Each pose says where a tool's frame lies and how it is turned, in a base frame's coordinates. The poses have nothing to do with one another.
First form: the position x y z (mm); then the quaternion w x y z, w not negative.
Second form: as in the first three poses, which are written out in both.
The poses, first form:
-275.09 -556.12 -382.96 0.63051 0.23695 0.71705 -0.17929
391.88 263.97 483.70 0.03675 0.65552 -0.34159 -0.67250
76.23 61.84 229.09 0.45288 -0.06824 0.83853 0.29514
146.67 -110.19 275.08 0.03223 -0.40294 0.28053 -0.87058
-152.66 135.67 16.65 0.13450 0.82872 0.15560 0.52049
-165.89 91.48 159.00 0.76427 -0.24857 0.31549 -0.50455
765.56 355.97 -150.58 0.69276 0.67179 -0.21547 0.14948
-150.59 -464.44 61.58 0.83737 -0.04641 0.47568 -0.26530
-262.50 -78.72 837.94 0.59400 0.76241 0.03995 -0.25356
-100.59 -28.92 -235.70 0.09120 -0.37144 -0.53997 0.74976
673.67 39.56 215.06 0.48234 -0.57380 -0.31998 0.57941
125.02 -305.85 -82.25 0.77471 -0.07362 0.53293 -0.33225
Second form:
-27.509 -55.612 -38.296 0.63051 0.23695 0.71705 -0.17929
39.188 26.397 48.370 0.03675 0.65552 -0.34159 -0.67250
7.623 6.184 22.909 0.45288 -0.06824 0.83853 0.29514
14.667 -11.019 27.508 0.03223 -0.40294 0.28053 -0.87058
-15.266 13.567 1.665 0.13450 0.82872 0.15560 0.52049
-16.589 9.148 15.900 0.76427 -0.24857 0.31549 -0.50455
76.556 35.597 -15.058 0.69276 0.67179 -0.21547 0.14948
-15.059 -46.444 6.158 0.83737 -0.04641 0.47568 -0.26530
-26.250 -7.872 83.794 0.59400 0.76241 0.03995 -0.25356
-10.059 -2.892 -23.570 0.09120 -0.37144 -0.53997 0.74976
67.367 3.956 21.506 0.48234 -0.57380 -0.31998 0.57941
12.502 -30.585 -8.225 0.77471 -0.07362 0.53293 -0.33225

